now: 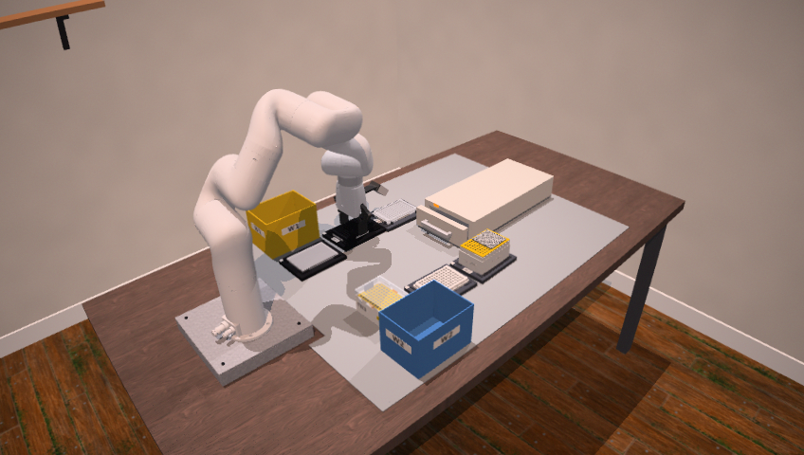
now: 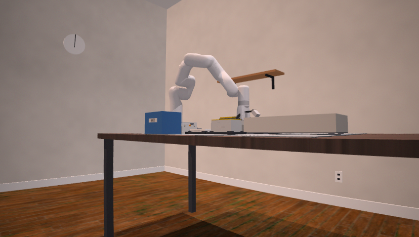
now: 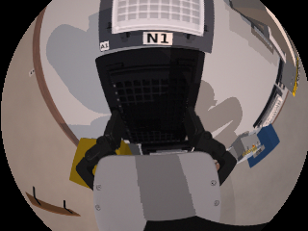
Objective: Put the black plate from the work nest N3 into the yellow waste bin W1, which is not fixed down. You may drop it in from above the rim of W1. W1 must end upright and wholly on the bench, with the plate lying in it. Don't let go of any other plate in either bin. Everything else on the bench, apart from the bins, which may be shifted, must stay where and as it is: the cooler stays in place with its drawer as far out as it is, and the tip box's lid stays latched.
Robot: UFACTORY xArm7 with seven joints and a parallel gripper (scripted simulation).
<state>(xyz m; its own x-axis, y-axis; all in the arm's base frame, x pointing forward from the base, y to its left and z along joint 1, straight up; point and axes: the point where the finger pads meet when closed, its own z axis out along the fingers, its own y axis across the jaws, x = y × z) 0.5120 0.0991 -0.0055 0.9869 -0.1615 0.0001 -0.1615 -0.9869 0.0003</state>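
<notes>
Now: hand 10 mm above the black plate. The rest, counted from my hand: drawer: 260 mm ahead, 250 mm to the right, 10 mm below; yellow bin W1: 160 mm to the left, 150 mm behind, 10 mm above; work nest N3: 30 mm below.
</notes>
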